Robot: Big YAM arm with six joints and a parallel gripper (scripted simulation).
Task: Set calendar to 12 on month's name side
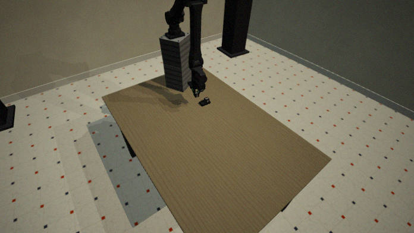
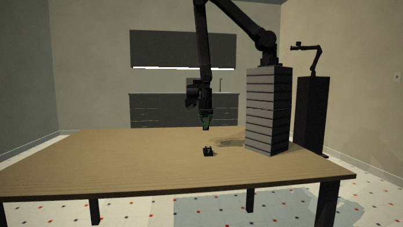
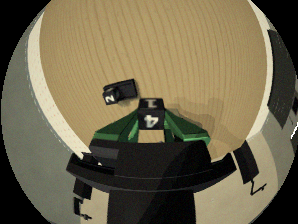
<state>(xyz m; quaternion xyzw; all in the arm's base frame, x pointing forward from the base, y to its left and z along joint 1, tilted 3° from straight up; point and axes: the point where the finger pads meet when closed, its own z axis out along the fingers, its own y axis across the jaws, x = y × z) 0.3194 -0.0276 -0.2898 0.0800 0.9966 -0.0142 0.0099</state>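
The black calendar tray is 11 cm below my hand and 7 cm to the left of it.
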